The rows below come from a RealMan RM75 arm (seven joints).
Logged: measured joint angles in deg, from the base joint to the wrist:
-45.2 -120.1 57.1 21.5 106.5 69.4 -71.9
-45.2 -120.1 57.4 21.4 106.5 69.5 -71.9
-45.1 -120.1 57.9 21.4 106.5 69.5 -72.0
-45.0 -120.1 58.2 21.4 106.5 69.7 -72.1
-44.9 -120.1 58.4 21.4 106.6 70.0 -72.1
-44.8 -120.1 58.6 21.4 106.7 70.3 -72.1
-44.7 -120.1 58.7 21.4 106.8 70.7 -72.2
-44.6 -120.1 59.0 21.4 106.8 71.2 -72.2
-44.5 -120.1 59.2 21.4 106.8 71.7 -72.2
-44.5 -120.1 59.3 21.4 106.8 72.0 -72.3
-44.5 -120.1 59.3 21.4 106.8 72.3 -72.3
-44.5 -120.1 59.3 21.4 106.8 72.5 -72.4
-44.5 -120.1 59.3 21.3 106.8 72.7 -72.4
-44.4 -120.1 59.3 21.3 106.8 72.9 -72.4
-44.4 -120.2 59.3 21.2 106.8 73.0 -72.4
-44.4 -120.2 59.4 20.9 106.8 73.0 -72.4
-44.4 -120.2 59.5 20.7 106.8 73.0 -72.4
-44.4 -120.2 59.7 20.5 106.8 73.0 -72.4
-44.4 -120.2 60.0 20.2 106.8 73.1 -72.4
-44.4 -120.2 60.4 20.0 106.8 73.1 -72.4
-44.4 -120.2 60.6 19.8 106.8 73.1 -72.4
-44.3 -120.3 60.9 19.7 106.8 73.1 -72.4
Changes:
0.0 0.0 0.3 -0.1 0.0 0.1 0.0
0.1 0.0 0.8 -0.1 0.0 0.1 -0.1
0.2 0.0 1.1 -0.1 0.0 0.3 -0.2
0.3 0.0 1.3 -0.1 0.1 0.6 -0.2
0.4 0.0 1.5 -0.1 0.2 0.9 -0.2
0.5 0.0 1.6 -0.1 0.3 1.3 -0.3
0.6 0.0 1.9 -0.1 0.3 1.8 -0.3
0.7 0.0 2.1 -0.1 0.3 2.3 -0.3
0.7 0.0 2.2 -0.1 0.3 2.6 -0.4
0.7 0.0 2.2 -0.1 0.3 2.9 -0.4
0.7 0.0 2.2 -0.1 0.3 3.1 -0.5
0.7 0.0 2.2 -0.2 0.3 3.3 -0.5
0.8 0.0 2.2 -0.2 0.3 3.5 -0.5
0.8 -0.1 2.2 -0.3 0.3 3.6 -0.5
0.8 -0.1 2.3 -0.6 0.3 3.6 -0.5
0.8 -0.1 2.4 -0.8 0.3 3.6 -0.5
0.8 -0.1 2.6 -1.0 0.3 3.6 -0.5
0.8 -0.1 2.9 -1.3 0.3 3.7 -0.5
0.8 -0.1 3.3 -1.5 0.3 3.7 -0.5
0.8 -0.1 3.5 -1.7 0.3 3.7 -0.5
0.9 -0.2 3.8 -1.8 0.3 3.7 -0.5

